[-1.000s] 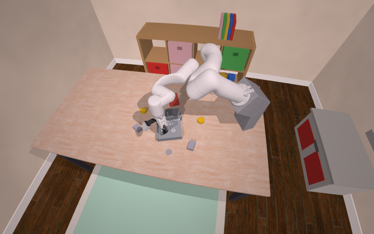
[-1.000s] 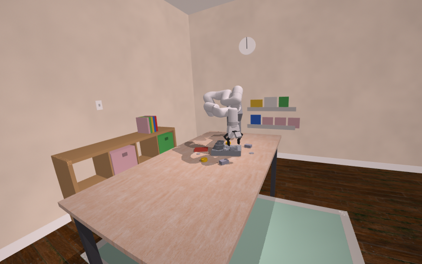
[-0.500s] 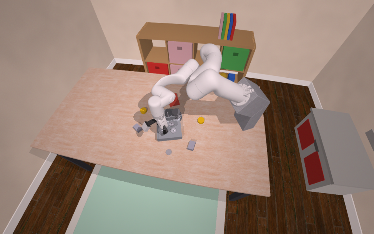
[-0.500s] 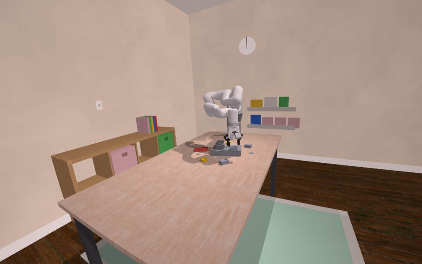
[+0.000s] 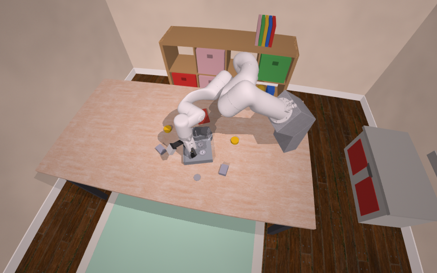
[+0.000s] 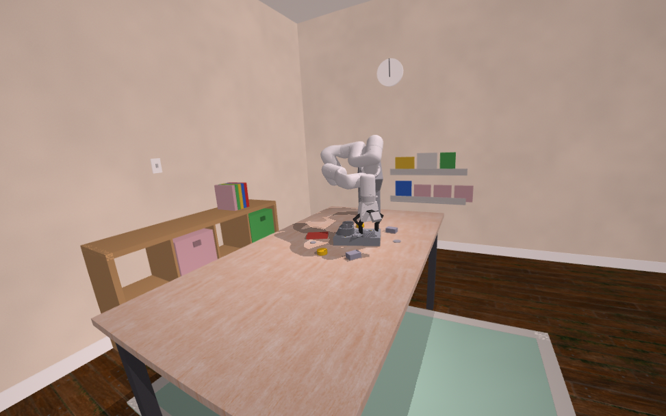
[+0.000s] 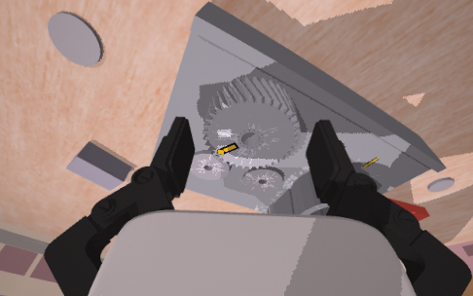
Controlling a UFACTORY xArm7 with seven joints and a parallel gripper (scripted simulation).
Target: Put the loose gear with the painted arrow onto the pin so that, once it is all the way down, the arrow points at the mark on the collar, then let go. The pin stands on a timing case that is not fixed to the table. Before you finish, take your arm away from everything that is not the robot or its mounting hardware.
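Now: the grey gear 2 cm below my hand. From my hand the other things lie so: yellow disc (22 cm behind, 18 cm to the right, 6 cm below); then red block (5 cm ahead, 31 cm to the right, 6 cm below).
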